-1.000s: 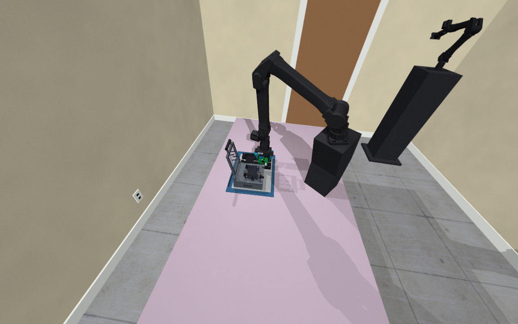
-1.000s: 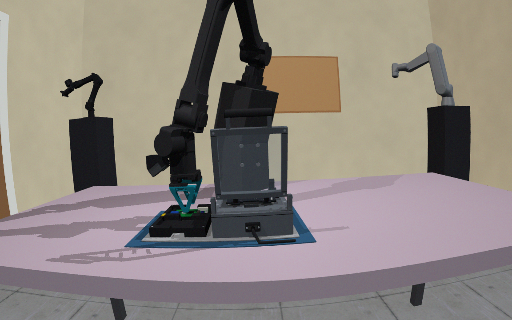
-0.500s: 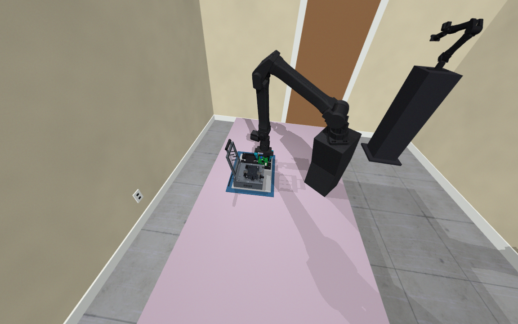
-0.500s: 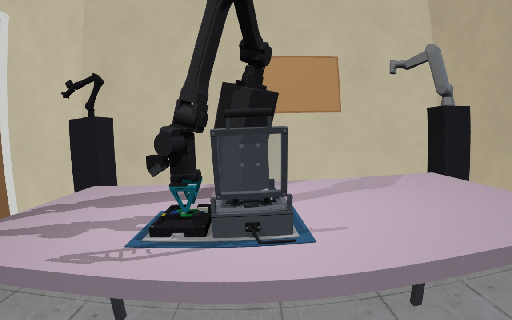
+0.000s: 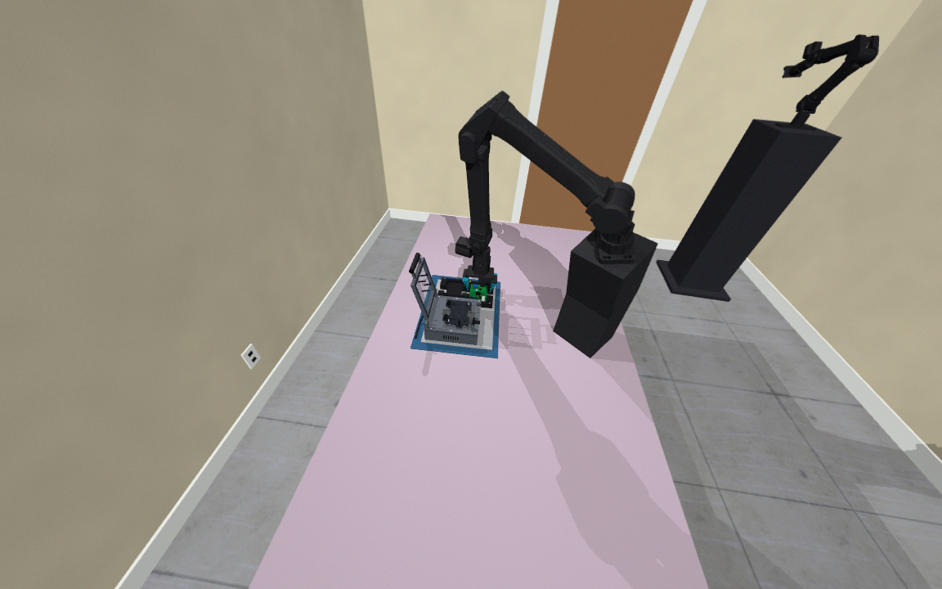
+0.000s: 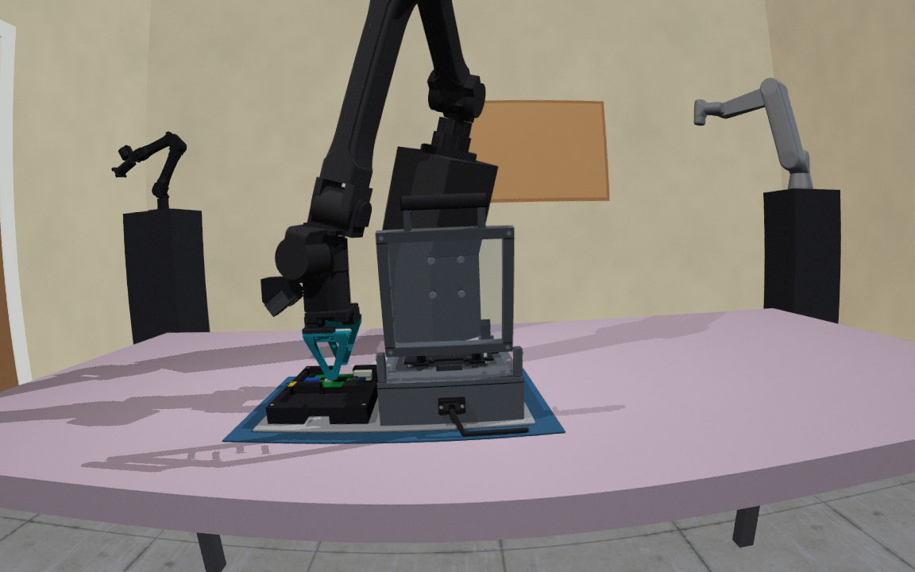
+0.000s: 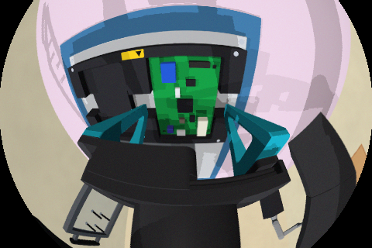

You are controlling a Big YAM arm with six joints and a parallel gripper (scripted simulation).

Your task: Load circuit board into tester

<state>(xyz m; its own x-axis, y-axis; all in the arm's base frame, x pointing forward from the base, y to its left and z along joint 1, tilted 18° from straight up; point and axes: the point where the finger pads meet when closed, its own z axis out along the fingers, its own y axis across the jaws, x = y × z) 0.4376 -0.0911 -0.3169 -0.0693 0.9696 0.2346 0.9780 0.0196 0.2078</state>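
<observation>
My gripper is now 2 cm above the green circuit board. Round my hand: pin plate 5 cm ahead, 18 cm to the left, 3 cm above; lid 17 cm ahead, 18 cm to the left, 14 cm above.
</observation>
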